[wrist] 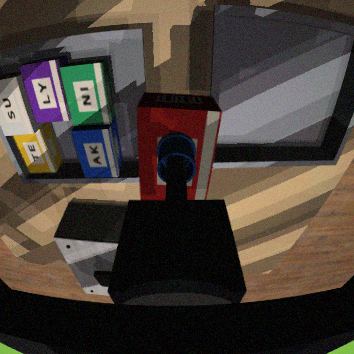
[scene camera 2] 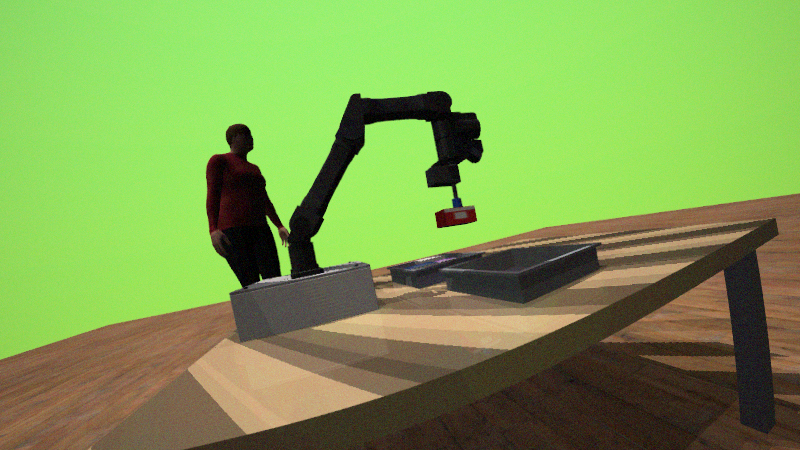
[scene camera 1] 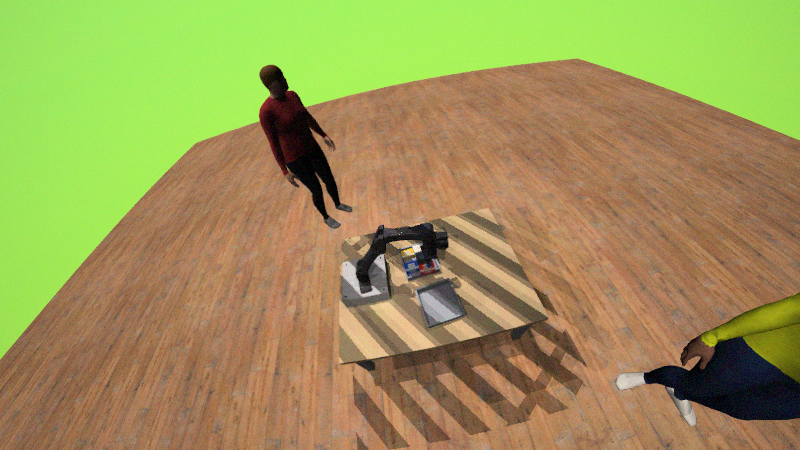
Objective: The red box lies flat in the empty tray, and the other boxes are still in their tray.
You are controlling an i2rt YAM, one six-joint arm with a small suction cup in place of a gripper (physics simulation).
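Seen in the pictures: hand at its tool point: point(wrist: 175, 143) point(scene camera 2: 458, 212) point(scene camera 1: 428, 266); arm's base at its link origin: point(scene camera 2: 305, 274) point(scene camera 1: 363, 278).
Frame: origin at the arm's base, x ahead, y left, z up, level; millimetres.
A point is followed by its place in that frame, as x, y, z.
Note:
My gripper, a blue suction cup point(scene camera 2: 456, 202) point(wrist: 176, 159) @(397, -111, 73), is shut on the red box point(scene camera 1: 429, 266) point(scene camera 2: 445, 218) @(338, -133, 63) point(wrist: 150, 125) @(418, -94, 82) and holds it level, well above the table. In the wrist view the box shows between the two trays. The empty tray point(scene camera 1: 440, 306) @(390, -296, -96) point(scene camera 2: 486, 286) @(282, -309, -78) point(wrist: 280, 90) @(388, -279, -96) is at the right there, its floor bare. The other tray point(scene camera 2: 416, 278) @(263, -56, -72) point(wrist: 127, 55) @(446, -50, -96) holds the white SU point(wrist: 12, 107) @(409, 122, -48), purple LY point(wrist: 41, 80) @(436, 67, -60), green NI point(wrist: 86, 75) @(431, 2, -64), yellow TE point(wrist: 36, 162) @(301, 138, -64) and blue AK point(wrist: 95, 170) @(285, 23, -50) boxes. The held box's underside is hidden in the wrist view.
The arm stands on a grey base block point(scene camera 1: 366, 299) @(-17, -124, -37) point(scene camera 2: 304, 305) @(-20, -124, -55) point(wrist: 90, 260) @(81, 89, -1) on the striped, shadowed table point(scene camera 1: 386, 335) @(39, -353, -99) point(scene camera 2: 335, 347) @(8, -293, -99). A person in red point(scene camera 1: 293, 134) point(scene camera 2: 240, 193) stands behind the table. A person in yellow point(scene camera 1: 777, 341) is at the right edge of scene camera 1.

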